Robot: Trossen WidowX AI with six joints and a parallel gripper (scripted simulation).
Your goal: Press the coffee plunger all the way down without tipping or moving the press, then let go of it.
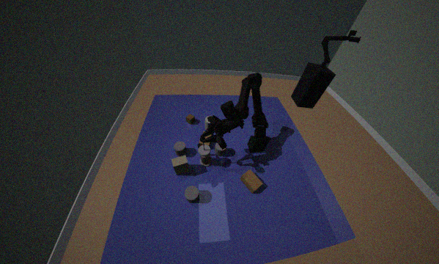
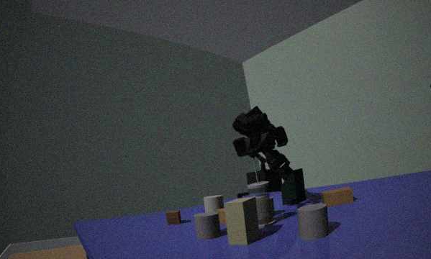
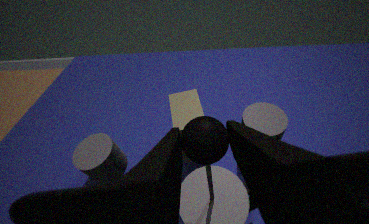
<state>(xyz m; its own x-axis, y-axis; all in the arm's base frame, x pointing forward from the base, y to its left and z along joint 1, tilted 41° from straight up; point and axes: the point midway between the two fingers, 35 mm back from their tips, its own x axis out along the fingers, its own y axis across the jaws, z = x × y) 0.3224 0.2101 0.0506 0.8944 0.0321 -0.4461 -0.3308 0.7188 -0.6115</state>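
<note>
Now: gripper tip 1 cm past the coffee press, 2 cm to the left of it and 12 cm above it. From my gripper tip the other things lie so: orange cube: 12 cm ahead, 36 cm to the right, 21 cm below; cream block: 12 cm ahead, 6 cm to the left, 18 cm below.
</note>
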